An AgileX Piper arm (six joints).
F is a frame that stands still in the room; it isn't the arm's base.
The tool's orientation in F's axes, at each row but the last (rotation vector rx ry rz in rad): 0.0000, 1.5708, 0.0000; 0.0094, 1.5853, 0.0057; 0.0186, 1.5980, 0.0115; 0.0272, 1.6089, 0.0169; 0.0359, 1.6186, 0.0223; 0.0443, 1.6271, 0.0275; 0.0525, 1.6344, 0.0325; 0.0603, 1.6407, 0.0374; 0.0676, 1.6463, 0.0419; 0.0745, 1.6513, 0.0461; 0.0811, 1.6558, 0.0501; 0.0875, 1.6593, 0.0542
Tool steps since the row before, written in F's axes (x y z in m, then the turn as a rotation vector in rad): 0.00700, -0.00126, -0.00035, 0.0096, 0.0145, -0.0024; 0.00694, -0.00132, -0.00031, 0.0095, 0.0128, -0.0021; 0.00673, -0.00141, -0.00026, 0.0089, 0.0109, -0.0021; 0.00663, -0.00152, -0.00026, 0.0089, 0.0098, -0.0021; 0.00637, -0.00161, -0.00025, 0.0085, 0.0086, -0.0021; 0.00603, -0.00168, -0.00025, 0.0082, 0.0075, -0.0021; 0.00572, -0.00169, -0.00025, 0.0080, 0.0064, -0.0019; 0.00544, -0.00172, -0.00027, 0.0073, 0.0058, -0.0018; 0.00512, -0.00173, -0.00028, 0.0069, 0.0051, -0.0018; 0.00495, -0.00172, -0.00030, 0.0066, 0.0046, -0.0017; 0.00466, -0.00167, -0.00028, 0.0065, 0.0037, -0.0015; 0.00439, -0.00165, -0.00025, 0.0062, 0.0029, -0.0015
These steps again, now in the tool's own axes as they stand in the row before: 0.00035, -0.00126, 0.00700, 0.0024, 0.0145, 0.0096; 0.00020, -0.00131, 0.00695, 0.0021, 0.0128, 0.0095; 0.00005, -0.00138, 0.00674, 0.0021, 0.0109, 0.0089; -0.00004, -0.00148, 0.00664, 0.0020, 0.0098, 0.0089; -0.00011, -0.00156, 0.00639, 0.0020, 0.0086, 0.0085; -0.00017, -0.00162, 0.00605, 0.0020, 0.0075, 0.0082; -0.00021, -0.00162, 0.00574, 0.0017, 0.0064, 0.0080; -0.00022, -0.00164, 0.00547, 0.0016, 0.0058, 0.0073; -0.00023, -0.00165, 0.00515, 0.0016, 0.0051, 0.0069; -0.00023, -0.00163, 0.00498, 0.0015, 0.0046, 0.0066; -0.00026, -0.00158, 0.00469, 0.0012, 0.0037, 0.0065; -0.00029, -0.00156, 0.00442, 0.0012, 0.0029, 0.0063
